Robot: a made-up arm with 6 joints.
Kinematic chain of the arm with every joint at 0, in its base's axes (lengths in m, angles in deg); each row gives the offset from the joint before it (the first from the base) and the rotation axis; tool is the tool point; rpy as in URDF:
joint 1: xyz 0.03 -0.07 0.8 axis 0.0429 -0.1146 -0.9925
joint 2: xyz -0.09 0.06 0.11 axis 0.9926 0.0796 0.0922
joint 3: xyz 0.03 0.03 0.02 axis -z
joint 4: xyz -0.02 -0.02 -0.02 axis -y
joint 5: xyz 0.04 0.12 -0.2 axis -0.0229 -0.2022 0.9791
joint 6: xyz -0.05 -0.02 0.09 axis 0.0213 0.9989 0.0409
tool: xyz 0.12 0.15 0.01 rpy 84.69 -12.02 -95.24
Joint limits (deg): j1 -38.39..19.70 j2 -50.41..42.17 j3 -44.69..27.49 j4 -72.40..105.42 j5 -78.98..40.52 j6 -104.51..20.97
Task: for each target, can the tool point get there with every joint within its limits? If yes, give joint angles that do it. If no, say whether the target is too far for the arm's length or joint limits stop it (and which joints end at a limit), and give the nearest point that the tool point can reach.
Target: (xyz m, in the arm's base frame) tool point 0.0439 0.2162 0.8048
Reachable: yes | joints -0.36 -18.74 4.82 -34.24 -22.87 -82.33
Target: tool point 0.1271 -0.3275 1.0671
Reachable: no: joint limits stop it (at a limit: joint 1, joint 2, joint 3, joint 5, joint 6) | nearest point 0.1131 -0.1524 1.0588 | short by 0.176 m
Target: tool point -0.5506 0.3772 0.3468
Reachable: no: too far | nearest point -0.2228 0.1325 0.7002 | short by 0.541 m
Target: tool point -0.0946 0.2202 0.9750
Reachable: yes | joints -18.12 20.50 15.45 -20.95 27.69 -40.98
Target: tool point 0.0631 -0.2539 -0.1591
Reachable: no: too far | nearest point -0.0400 -0.0782 0.6042 | short by 0.790 m
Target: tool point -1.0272 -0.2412 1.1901
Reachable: no: too far | nearest point -0.3478 -0.0843 0.9913 | short by 0.725 m
